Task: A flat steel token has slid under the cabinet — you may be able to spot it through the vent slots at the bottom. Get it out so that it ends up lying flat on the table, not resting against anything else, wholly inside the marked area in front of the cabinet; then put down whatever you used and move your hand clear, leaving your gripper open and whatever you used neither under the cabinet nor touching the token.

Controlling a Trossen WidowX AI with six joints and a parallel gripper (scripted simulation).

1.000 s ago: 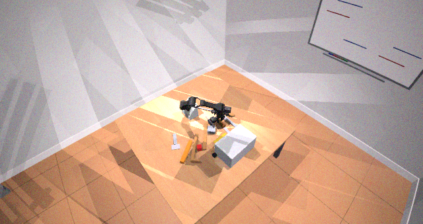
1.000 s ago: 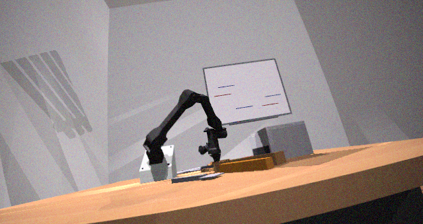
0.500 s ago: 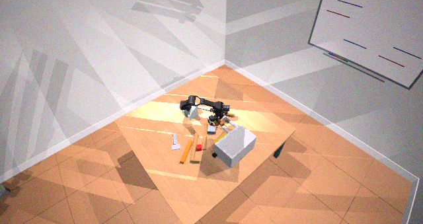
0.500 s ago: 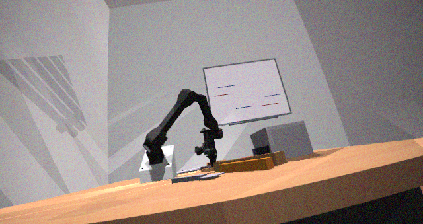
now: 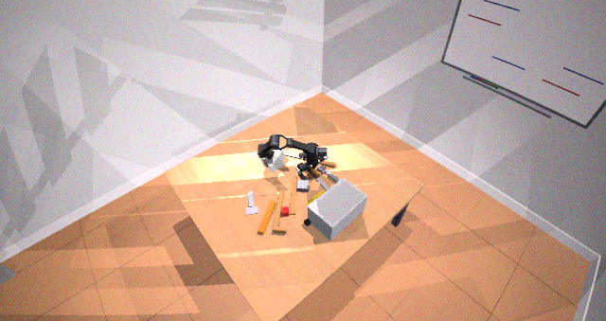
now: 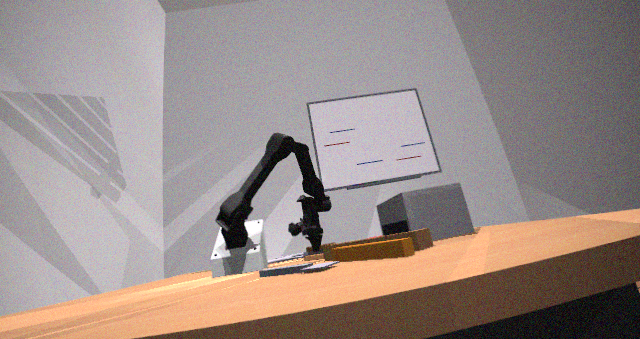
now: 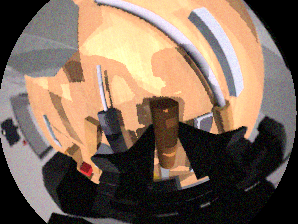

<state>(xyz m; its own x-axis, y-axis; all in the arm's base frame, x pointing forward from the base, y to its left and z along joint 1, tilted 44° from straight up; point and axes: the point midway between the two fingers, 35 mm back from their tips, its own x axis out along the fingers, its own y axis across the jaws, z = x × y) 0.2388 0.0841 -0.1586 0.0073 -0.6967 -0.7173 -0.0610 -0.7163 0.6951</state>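
Right now my gripper tip is 80 mm short of the grey block, 130 mm to the left of it and 10 mm below it. The rest, counted from my gripper tip: thin wooden stick (80 mm ahead, 210 mm to the right); then red block (170 mm ahead, 330 mm to the right, 10 mm above); then grey bar (100 mm behind, 130 mm to the left).
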